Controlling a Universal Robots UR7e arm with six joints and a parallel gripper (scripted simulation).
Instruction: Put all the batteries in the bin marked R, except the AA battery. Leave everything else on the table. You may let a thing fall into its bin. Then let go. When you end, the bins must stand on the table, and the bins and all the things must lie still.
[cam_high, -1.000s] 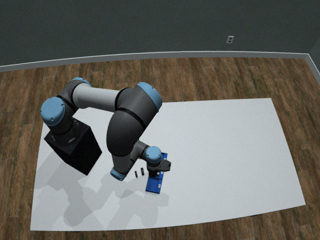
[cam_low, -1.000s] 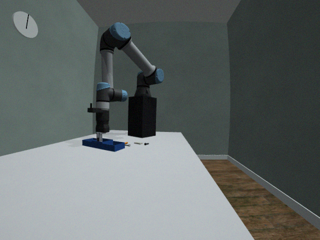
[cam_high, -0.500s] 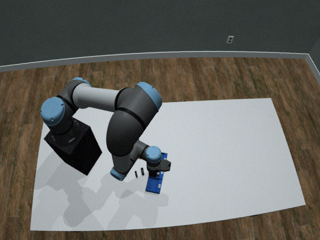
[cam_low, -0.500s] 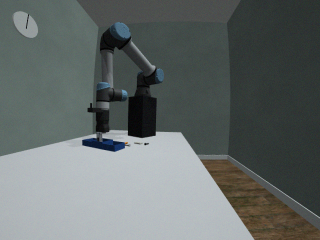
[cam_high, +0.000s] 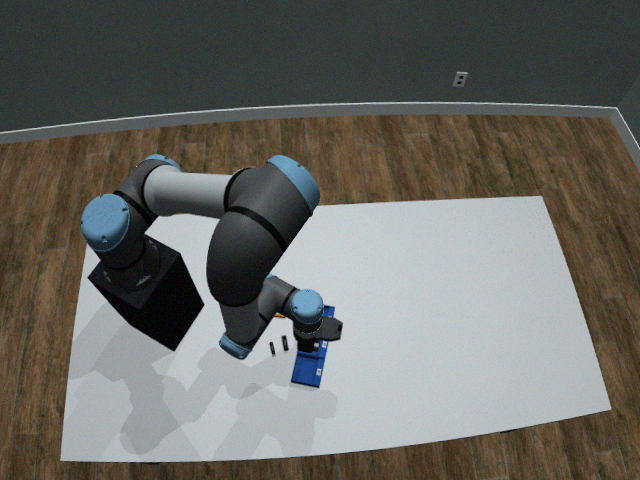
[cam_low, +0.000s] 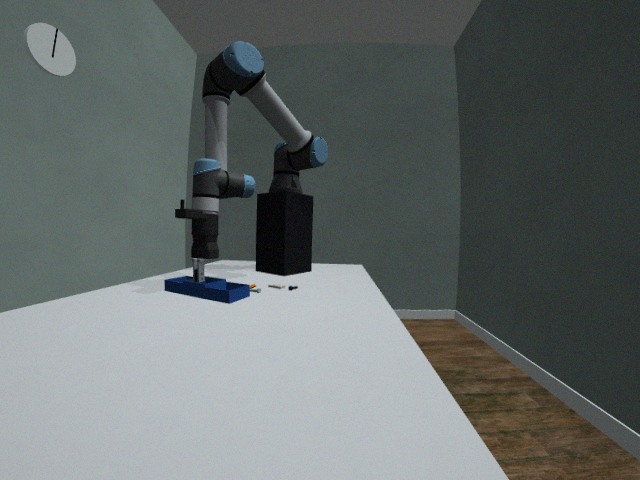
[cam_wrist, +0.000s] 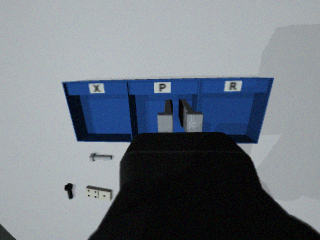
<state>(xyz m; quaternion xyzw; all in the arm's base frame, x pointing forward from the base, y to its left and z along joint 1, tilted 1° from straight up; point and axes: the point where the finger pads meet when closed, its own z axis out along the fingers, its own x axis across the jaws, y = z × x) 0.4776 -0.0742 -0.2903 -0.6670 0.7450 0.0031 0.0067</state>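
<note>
Now: the blue three-compartment bin tray 30 mm below my hand, 20 mm to the left of it and 10 mm behind it. Also, from my hand: silver bolt 140 mm to the left, 80 mm behind, 50 mm below; dotted piece 180 mm to the left, 160 mm behind, 50 mm below; orange battery 120 mm behind, 100 mm to the left, 50 mm below.
</note>
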